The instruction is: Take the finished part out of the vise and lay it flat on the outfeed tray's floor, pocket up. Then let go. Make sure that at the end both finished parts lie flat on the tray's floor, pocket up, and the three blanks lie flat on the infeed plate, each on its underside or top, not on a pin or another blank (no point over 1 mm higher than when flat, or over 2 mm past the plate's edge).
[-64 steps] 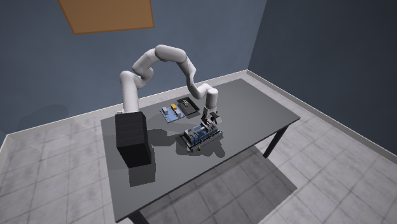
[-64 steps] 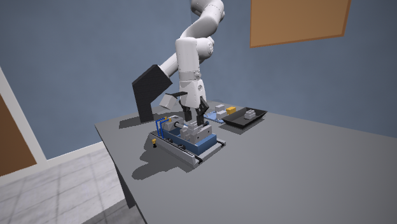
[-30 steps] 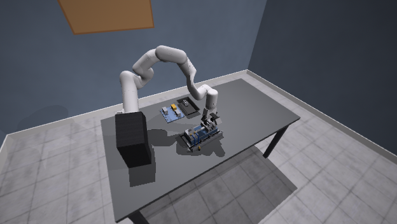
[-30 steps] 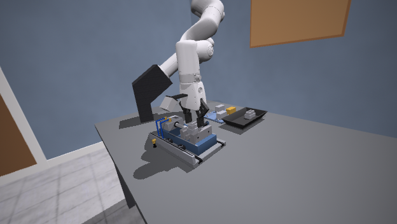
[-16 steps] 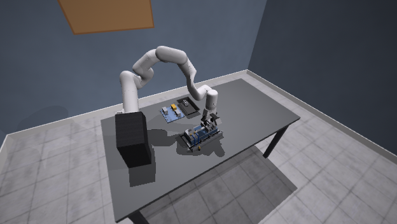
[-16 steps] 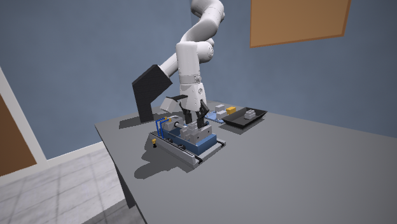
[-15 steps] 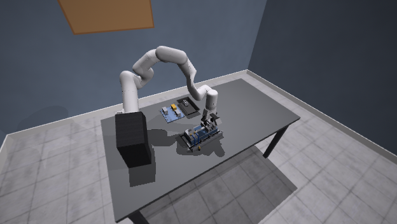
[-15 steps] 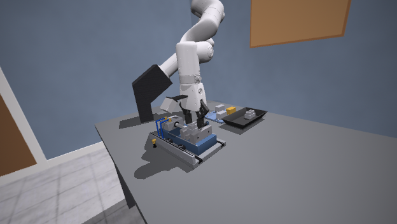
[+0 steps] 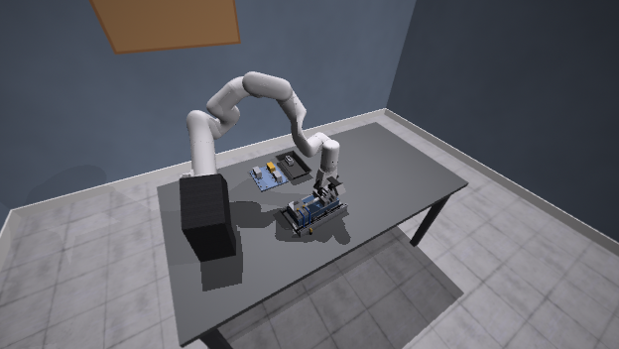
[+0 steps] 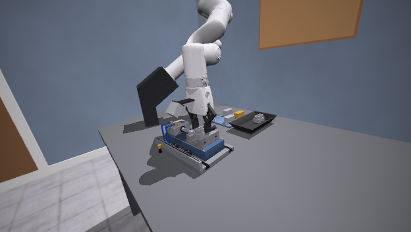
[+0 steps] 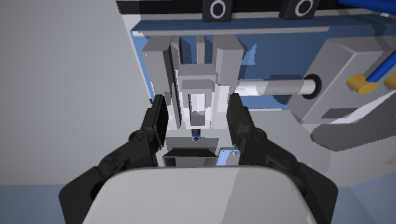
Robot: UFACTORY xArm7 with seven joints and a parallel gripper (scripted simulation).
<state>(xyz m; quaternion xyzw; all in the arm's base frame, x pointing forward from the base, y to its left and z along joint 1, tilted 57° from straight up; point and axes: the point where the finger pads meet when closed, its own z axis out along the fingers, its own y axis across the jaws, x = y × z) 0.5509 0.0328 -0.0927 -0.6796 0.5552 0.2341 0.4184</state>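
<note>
Right now the steel rod is 8 cm behind my hand, 4 cm below it and 2 cm to the right of it. The rest, counted from my hand: brass block (36 cm to the left, 21 cm behind, 10 cm below); vise (8 cm below, 7 cm behind, 2 cm to the right).
</note>
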